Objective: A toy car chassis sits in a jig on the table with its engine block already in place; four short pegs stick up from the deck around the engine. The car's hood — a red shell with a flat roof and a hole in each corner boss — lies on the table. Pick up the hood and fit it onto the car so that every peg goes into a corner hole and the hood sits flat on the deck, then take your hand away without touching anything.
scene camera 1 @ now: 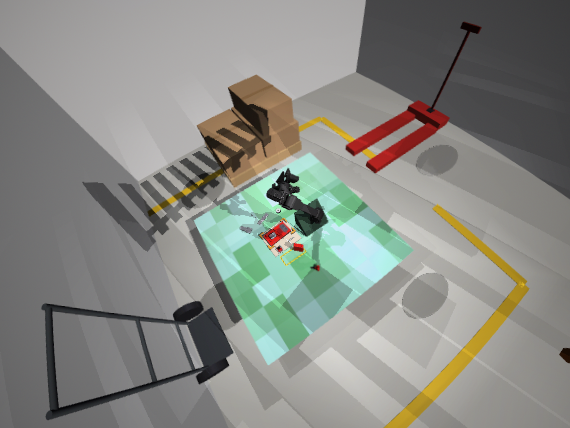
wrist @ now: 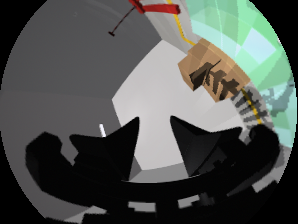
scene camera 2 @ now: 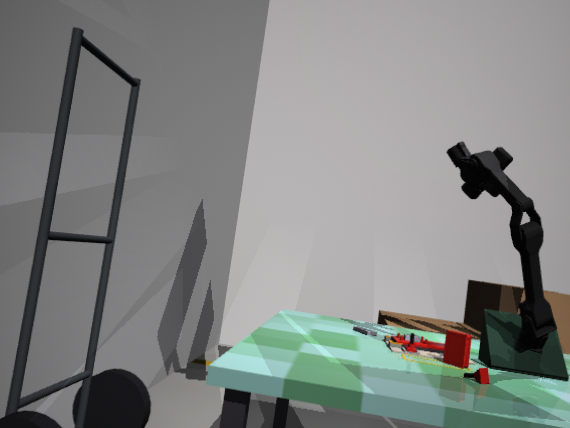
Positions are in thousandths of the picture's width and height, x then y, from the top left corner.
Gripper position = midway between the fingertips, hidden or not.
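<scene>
My gripper (wrist: 522, 533) is there for me to see, but the red hood is out of frame in the wrist view. Scene camera 2 is where I can see that hood (scene camera 2: 804, 805).
</scene>
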